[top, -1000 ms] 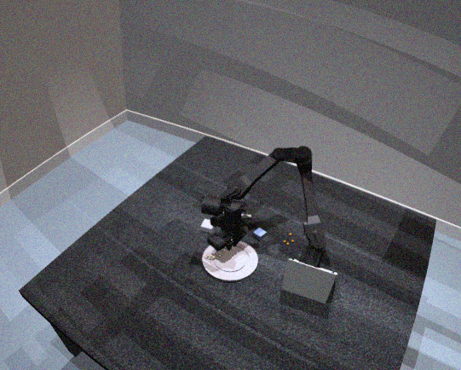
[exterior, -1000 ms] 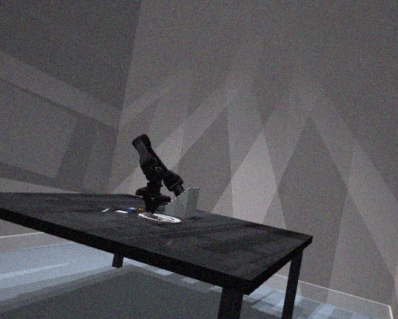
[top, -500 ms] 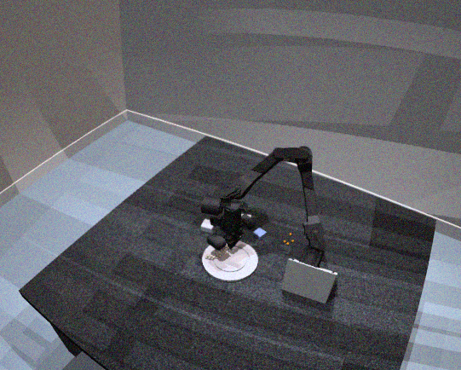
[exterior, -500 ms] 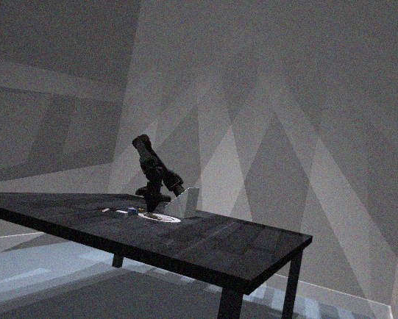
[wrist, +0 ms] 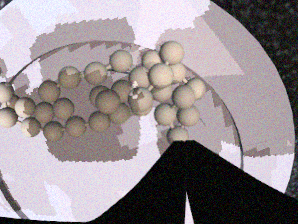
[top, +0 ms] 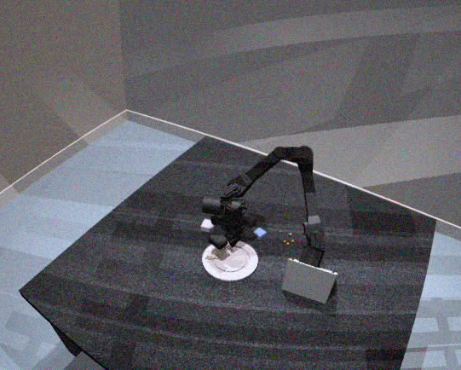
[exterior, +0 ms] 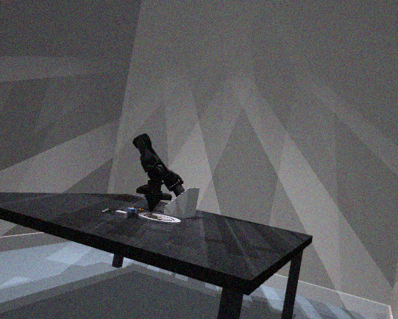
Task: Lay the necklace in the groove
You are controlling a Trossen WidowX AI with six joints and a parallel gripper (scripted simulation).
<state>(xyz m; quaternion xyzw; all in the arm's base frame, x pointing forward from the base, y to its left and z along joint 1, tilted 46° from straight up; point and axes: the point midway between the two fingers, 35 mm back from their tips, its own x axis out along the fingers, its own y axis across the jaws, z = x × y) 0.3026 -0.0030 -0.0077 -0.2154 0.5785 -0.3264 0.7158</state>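
The round white bead board lies 2 cm behind my gripper tip, 4 cm to the left of it and 2 cm below it. Also, from my gripper tip: small white block: 15 cm ahead, 6 cm to the right, 2 cm below; small blue cube: 4 cm behind, 13 cm to the right, 2 cm below; thin white stick: 10 cm ahead, 18 cm to the right, 3 cm below.
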